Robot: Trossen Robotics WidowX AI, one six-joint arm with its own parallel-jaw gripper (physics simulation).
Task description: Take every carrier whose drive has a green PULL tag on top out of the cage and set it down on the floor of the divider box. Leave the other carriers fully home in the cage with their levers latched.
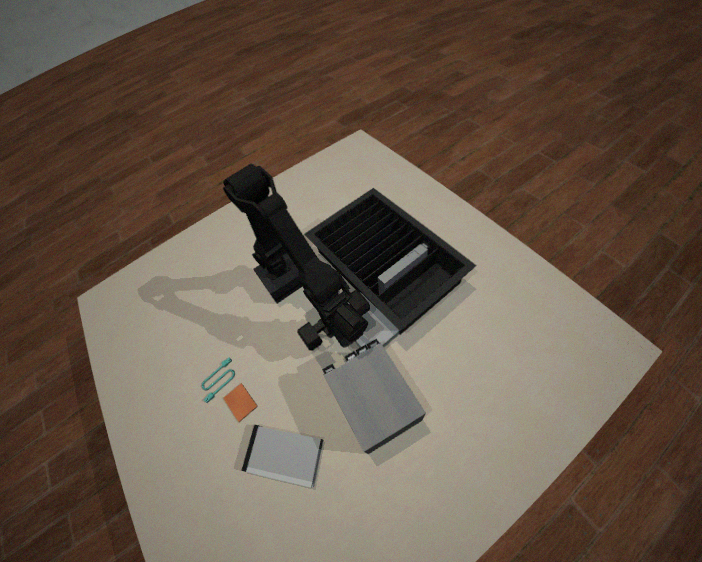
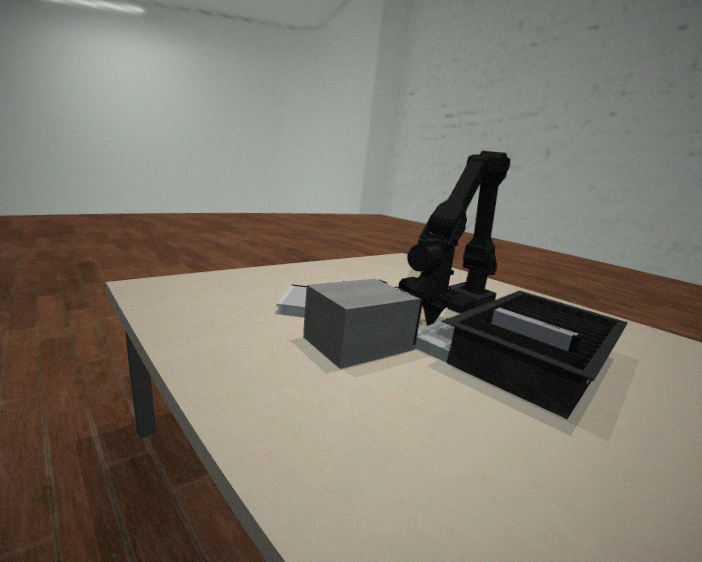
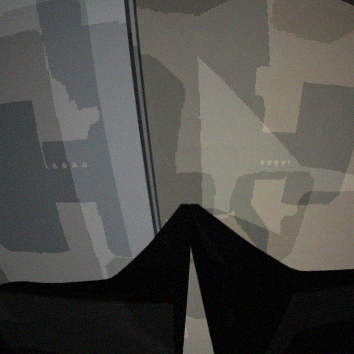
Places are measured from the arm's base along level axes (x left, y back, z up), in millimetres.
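Where they show: gripper, between the fingertips: (image 2: pixel 429 326) (image 3: pixel 188 211); arm's base, origin of its link: (image 1: pixel 277 267) (image 2: pixel 474 289).
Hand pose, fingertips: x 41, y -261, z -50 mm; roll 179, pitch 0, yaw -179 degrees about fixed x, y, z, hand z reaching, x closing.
Each offset is from my fingertips to the top centre of the thing. "spot": to the spot under its first point.
The grey cage @(dx -30, dy -204, dz +108 mm) (image 1: pixel 374 398) (image 2: pixel 380 333) stands on the table. Several carrier fronts @(spot: dx -19, dy -112, dz +105 mm) (image 1: pixel 351 355) show at its open face; latching and tag colours cannot be made out. The black divider box @(dx +235, dy +94, dz +81 mm) (image 1: pixel 467 266) (image 2: pixel 509 371) stands beside it. A light grey carrier @(dx +241, dy +15, dz +101 mm) (image 1: pixel 403 267) (image 2: pixel 531 329) stands on its long edge in it, beside the wide bay. Another grey carrier @(dx +69, dy +5, dz +16 mm) (image 1: pixel 386 334) (image 2: pixel 432 342) (image 3: pixel 112 100) lies flat on the table between cage and divider box, partly hidden. My gripper (image 2: pixel 431 321) (image 3: pixel 188 211) is shut and empty, pointing down beside this flat carrier. No green tag shows.
Another flat grey drive-like slab @(dx -280, dy -183, dz +16 mm) (image 1: pixel 285 455) (image 2: pixel 291 299) lies on the table beyond the cage. An orange square @(spot: dx -316, dy -8, dz -6 mm) (image 1: pixel 240 402) and a teal cable @(spot: dx -305, dy +71, dz -5 mm) (image 1: pixel 232 374) lie near it. The divider box has a row of narrow slots towards the arm's base.
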